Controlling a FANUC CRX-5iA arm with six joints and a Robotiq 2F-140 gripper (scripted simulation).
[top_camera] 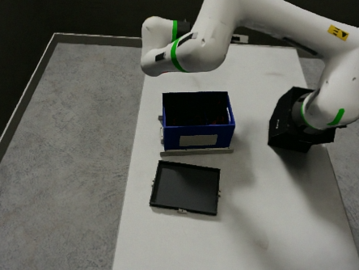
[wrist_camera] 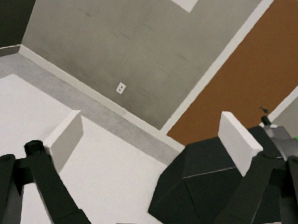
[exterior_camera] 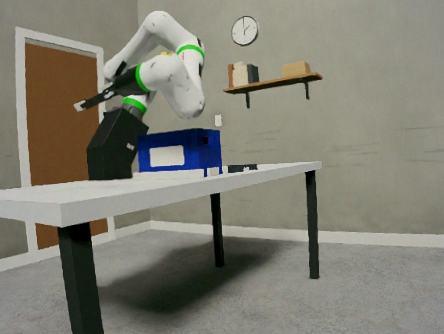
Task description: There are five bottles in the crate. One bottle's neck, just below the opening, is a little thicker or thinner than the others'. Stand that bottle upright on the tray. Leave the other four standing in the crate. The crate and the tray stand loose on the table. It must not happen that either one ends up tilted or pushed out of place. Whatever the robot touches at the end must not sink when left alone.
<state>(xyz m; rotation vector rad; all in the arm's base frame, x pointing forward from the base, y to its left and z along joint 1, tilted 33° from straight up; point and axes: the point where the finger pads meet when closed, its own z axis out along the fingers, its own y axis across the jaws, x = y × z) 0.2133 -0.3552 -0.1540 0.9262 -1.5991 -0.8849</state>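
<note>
Right now my hand is 18 cm short of the crate, 28 cm to the right of it and 23 cm above it. The rest, counted from my hand: dark tray (21 cm ahead, 54 cm to the left, 30 cm below).
</note>
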